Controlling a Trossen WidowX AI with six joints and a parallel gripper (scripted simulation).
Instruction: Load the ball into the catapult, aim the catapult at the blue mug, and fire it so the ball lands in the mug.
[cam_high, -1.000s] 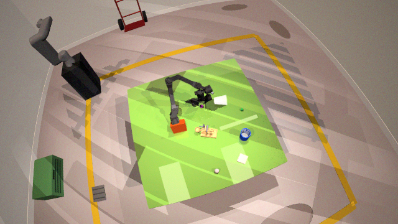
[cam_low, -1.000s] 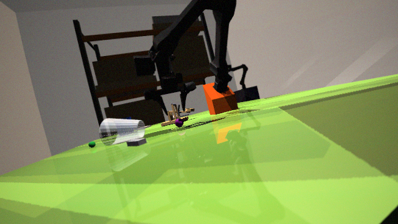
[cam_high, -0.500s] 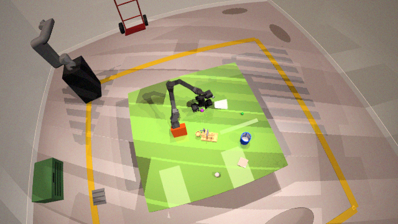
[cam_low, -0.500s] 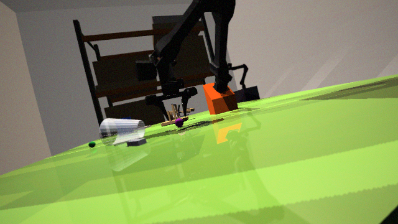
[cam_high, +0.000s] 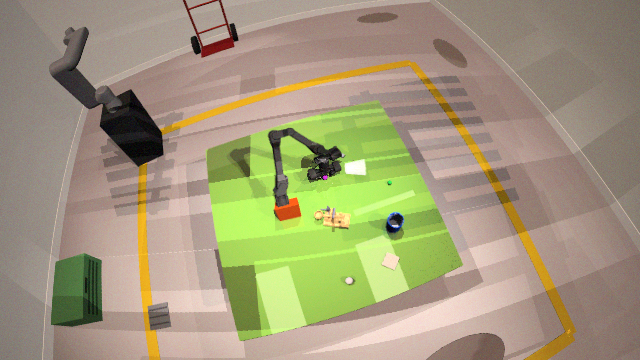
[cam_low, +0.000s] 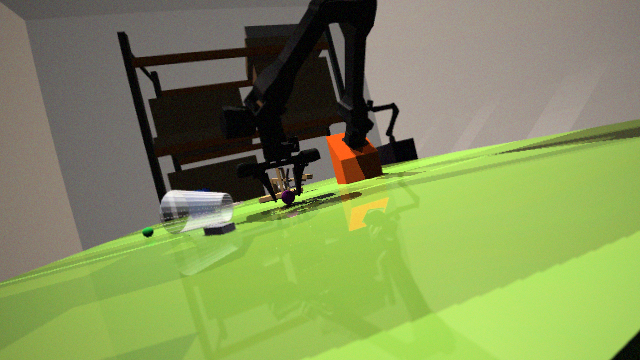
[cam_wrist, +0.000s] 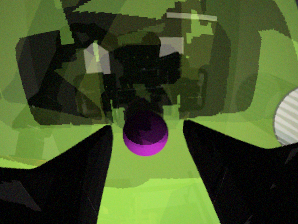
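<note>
The catapult is 24 cm to the right of my gripper tip, 8 cm behind it and 4 cm above it. Round my gripper tip: green ball (34 cm ahead, 19 cm to the right); then small dark block (15 cm ahead, 12 cm to the left, 1 cm below); then purple ball (right at my gripper tip).
</note>
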